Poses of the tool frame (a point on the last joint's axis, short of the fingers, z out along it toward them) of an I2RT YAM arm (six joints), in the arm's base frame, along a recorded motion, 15 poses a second.
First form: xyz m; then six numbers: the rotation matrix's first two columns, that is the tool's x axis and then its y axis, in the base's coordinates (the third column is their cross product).
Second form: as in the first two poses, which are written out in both.
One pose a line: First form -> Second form
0.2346 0.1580 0.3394 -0.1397 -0.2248 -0.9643 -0.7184 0.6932 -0.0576 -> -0.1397 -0.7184 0.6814 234.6; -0.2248 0.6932 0.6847 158.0; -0.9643 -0.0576 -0.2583 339.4; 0 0 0 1
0.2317 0.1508 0.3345 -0.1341 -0.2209 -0.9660 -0.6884 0.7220 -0.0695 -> -0.1341 -0.6884 0.7128 231.7; -0.2209 0.7220 0.6557 150.8; -0.9660 -0.0695 -0.2489 334.5; 0 0 0 1
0.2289 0.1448 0.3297 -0.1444 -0.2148 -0.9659 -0.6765 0.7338 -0.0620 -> -0.1444 -0.6765 0.7221 228.9; -0.2148 0.7338 0.6445 144.8; -0.9659 -0.0620 -0.2513 329.7; 0 0 0 1
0.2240 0.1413 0.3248 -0.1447 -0.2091 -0.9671 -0.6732 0.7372 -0.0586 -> -0.1447 -0.6732 0.7252 224.0; -0.2091 0.7372 0.6426 141.3; -0.9671 -0.0586 -0.2474 324.8; 0 0 0 1
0.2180 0.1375 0.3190 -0.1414 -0.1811 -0.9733 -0.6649 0.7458 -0.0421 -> -0.1414 -0.6649 0.7335 218.0; -0.1811 0.7458 0.6412 137.5; -0.9733 -0.0421 -0.2259 319.0; 0 0 0 1
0.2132 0.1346 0.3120 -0.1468 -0.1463 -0.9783 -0.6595 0.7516 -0.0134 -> -0.1468 -0.6595 0.7373 213.2; -0.1463 0.7516 0.6432 134.6; -0.9783 -0.0134 -0.2068 312.0; 0 0 0 1
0.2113 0.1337 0.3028 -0.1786 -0.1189 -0.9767 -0.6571 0.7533 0.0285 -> -0.1786 -0.6571 0.7324 211.3; -0.1189 0.7533 0.6469 133.7; -0.9767 0.0285 -0.2127 302.8; 0 0 0 1
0.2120 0.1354 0.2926 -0.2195 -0.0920 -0.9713 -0.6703 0.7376 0.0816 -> -0.2195 -0.6703 0.7089 212.0; -0.0920 0.7376 0.6690 135.4; -0.9713 0.0816 -0.2236 292.6; 0 0 0 1
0.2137 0.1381 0.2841 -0.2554 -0.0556 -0.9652 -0.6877 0.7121 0.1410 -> -0.2554 -0.6877 0.6795 213.7; -0.0556 0.7121 0.6998 138.1; -0.9652 0.1410 -0.2201 284.1; 0 0 0 1
